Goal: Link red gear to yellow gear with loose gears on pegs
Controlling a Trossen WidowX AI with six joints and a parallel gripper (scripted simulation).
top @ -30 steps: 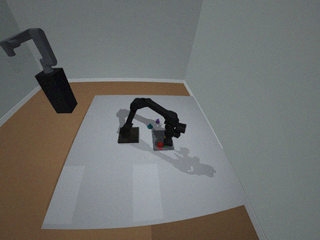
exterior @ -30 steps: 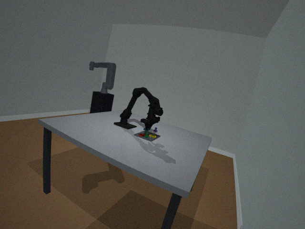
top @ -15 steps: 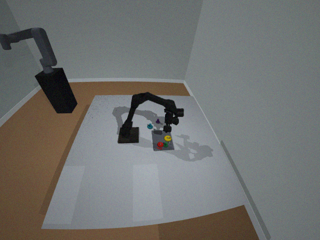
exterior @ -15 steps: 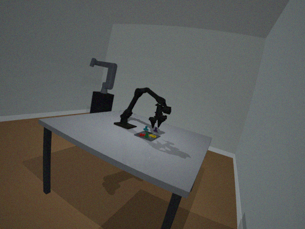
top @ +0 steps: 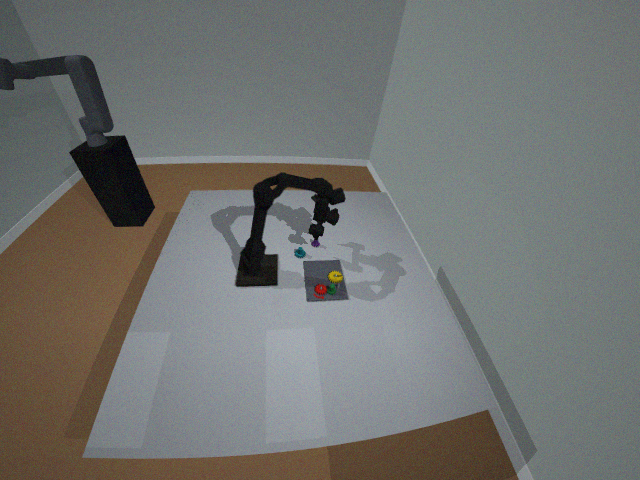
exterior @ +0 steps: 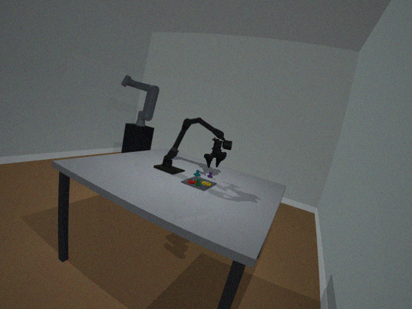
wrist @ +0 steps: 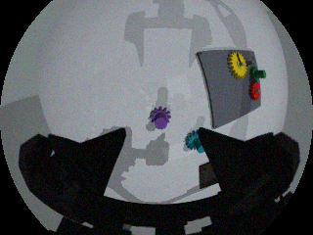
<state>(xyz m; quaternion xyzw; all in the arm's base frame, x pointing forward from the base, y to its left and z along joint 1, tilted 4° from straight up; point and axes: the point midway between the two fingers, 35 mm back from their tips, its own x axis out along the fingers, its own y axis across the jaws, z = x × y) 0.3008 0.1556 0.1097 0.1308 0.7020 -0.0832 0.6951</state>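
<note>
The purple gear is 10 mm behind my gripper tip and 60 mm below it. The rest, counted from my gripper tip: yellow gear: 60 mm ahead, 210 mm to the right, 60 mm below; then red gear: 10 mm behind, 270 mm to the right, 60 mm below; then teal gear: 90 mm behind, 60 mm to the right, 60 mm below.
</note>
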